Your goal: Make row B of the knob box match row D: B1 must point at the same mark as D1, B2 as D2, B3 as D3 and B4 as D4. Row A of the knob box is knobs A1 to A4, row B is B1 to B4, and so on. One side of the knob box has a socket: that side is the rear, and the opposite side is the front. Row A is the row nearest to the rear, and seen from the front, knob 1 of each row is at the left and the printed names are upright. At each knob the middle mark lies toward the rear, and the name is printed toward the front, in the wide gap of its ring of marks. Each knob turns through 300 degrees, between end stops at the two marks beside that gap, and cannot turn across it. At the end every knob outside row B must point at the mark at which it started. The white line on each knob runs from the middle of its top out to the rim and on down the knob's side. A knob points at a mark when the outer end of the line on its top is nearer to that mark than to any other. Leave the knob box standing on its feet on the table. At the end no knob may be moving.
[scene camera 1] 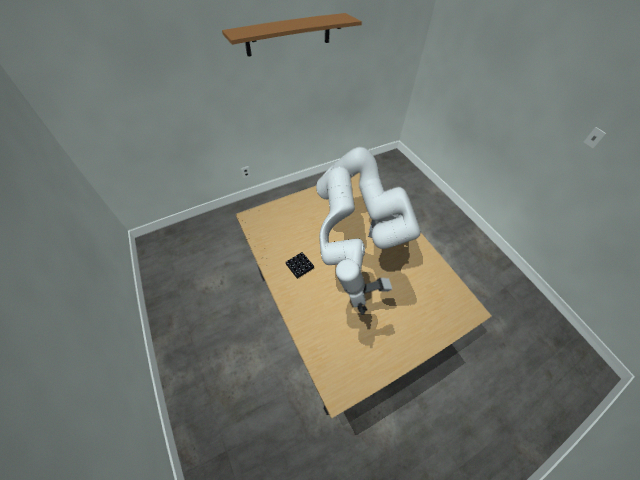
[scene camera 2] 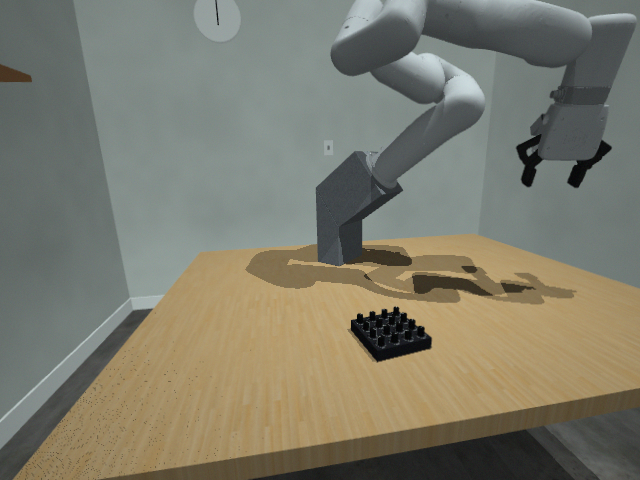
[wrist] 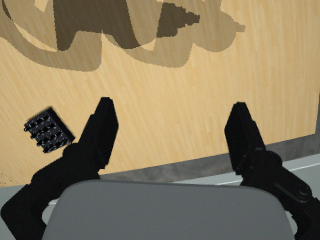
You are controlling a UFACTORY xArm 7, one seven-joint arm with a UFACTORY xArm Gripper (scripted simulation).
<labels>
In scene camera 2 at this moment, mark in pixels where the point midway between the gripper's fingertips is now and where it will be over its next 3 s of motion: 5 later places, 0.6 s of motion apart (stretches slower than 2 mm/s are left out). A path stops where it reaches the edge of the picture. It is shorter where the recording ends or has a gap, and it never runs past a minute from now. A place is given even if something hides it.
My gripper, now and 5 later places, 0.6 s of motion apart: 549,185; 560,196; 563,209; 561,216; 557,224; 550,232
</labels>
